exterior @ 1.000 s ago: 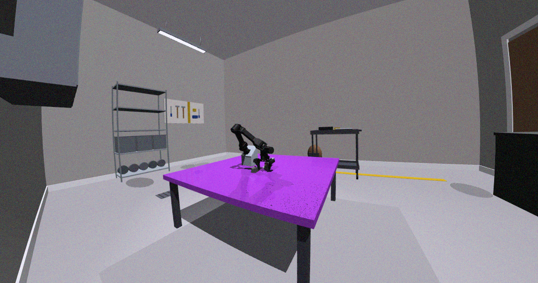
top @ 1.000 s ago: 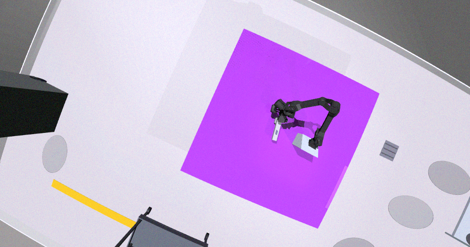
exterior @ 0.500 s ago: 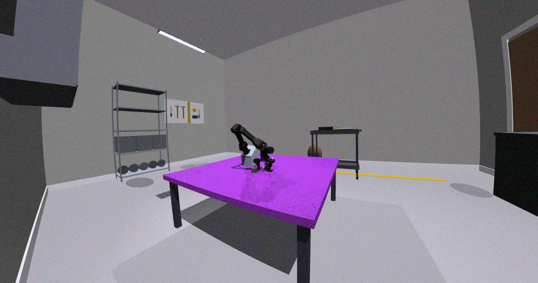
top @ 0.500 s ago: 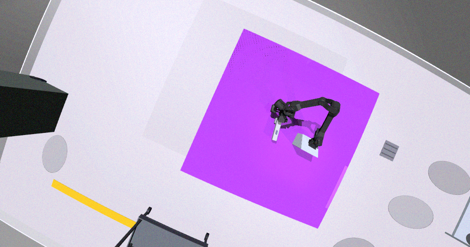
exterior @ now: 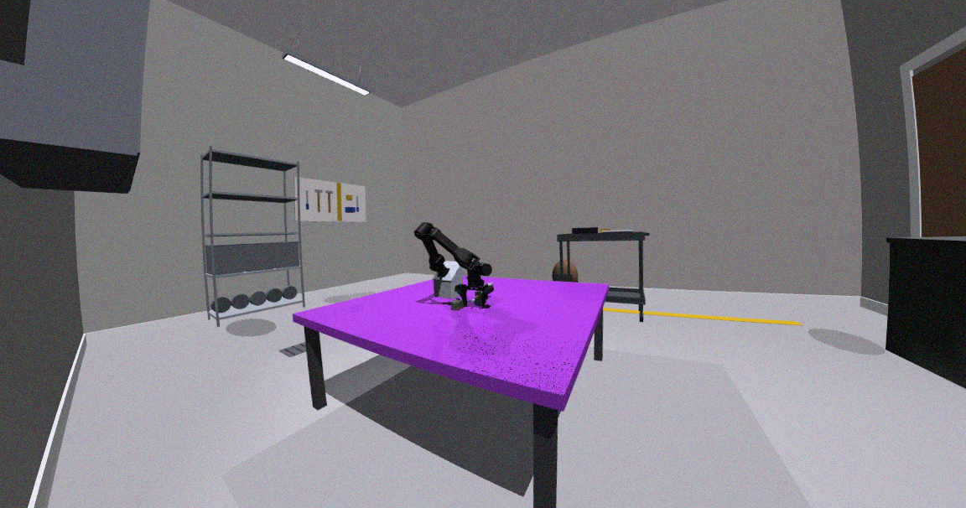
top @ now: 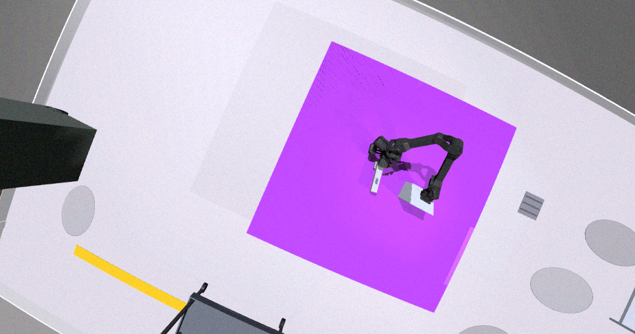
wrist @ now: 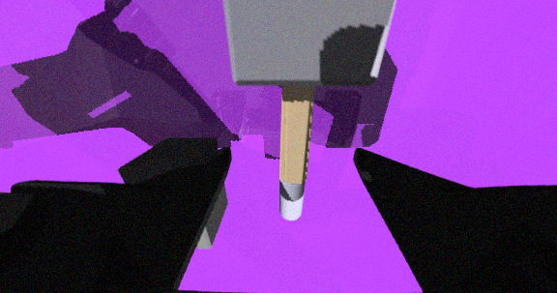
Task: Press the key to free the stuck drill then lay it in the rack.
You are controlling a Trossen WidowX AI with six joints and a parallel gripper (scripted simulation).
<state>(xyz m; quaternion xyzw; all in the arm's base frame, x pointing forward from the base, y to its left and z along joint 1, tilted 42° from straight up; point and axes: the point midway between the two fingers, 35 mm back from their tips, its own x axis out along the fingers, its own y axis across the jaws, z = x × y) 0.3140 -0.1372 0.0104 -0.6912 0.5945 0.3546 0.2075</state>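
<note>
Right now my gripper tip is 40 mm to the right of the slim drill, 40 mm below it and 10 mm past it. The rest, counted from my gripper tip: rack 70 mm behind, 50 mm to the right, 10 mm above; then dark key 170 mm to the left, 50 mm behind, 40 mm above; then pale grey block 130 mm to the left, 40 mm behind, 40 mm above.
</note>
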